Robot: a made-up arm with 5 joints.
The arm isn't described. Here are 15 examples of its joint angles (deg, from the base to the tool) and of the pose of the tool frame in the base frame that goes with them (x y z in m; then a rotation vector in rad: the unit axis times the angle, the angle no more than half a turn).
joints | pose
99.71 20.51 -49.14 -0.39 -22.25 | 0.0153 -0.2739 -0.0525 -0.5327 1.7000 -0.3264
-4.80 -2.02 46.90 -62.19 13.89 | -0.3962 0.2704 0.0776 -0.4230 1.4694 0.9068
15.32 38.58 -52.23 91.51 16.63 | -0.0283 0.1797 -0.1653 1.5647 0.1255 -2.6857
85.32 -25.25 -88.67 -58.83 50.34 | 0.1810 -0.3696 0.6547 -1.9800 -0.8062 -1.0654
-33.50 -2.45 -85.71 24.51 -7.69 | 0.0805 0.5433 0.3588 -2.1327 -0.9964 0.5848
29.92 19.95 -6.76 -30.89 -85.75 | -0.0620 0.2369 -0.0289 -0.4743 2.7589 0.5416
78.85 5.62 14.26 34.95 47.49 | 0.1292 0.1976 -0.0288 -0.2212 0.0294 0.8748
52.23 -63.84 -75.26 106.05 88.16 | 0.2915 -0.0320 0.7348 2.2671 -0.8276 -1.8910
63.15 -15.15 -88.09 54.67 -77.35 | 0.3005 -0.2217 0.4631 1.9629 -1.7788 1.6464
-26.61 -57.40 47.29 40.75 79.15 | -0.3994 0.3463 0.1233 0.2926 -1.1796 2.7951
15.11 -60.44 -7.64 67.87 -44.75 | 0.2148 0.3139 0.3419 -2.8518 0.1986 0.1636
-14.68 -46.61 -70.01 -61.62 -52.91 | 0.1028 0.3985 0.6597 -0.5067 -0.0842 0.2153
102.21 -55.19 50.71 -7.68 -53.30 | 0.1532 -0.0131 0.1295 -0.0124 1.9174 0.0580
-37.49 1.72 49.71 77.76 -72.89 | -0.5170 0.0983 0.1800 1.7016 0.3788 -1.7856
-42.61 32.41 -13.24 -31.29 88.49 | -0.3546 0.2075 -0.1203 -0.1307 -0.4618 1.7475
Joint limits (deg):
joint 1: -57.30..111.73
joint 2: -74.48..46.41
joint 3: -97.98..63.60
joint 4: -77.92..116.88
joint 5: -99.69..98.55
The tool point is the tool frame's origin. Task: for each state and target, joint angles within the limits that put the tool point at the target. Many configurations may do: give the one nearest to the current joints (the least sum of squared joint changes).
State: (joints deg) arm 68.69 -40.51 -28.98 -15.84 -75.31
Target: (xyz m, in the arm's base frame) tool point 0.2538 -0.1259 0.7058
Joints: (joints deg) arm 68.37 -61.09 -61.69 -12.23 -53.49
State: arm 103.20 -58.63 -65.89 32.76 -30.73
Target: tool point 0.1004 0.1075 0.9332
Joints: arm 67.39 -74.48 -96.60 32.06 -17.28
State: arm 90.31 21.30 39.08 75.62 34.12
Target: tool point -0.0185 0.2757 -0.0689
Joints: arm 63.07 24.17 -2.60 85.22 28.81
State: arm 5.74 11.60 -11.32 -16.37 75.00
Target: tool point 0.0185 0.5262 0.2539
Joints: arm -20.69 -34.78 -16.19 -23.46 81.27
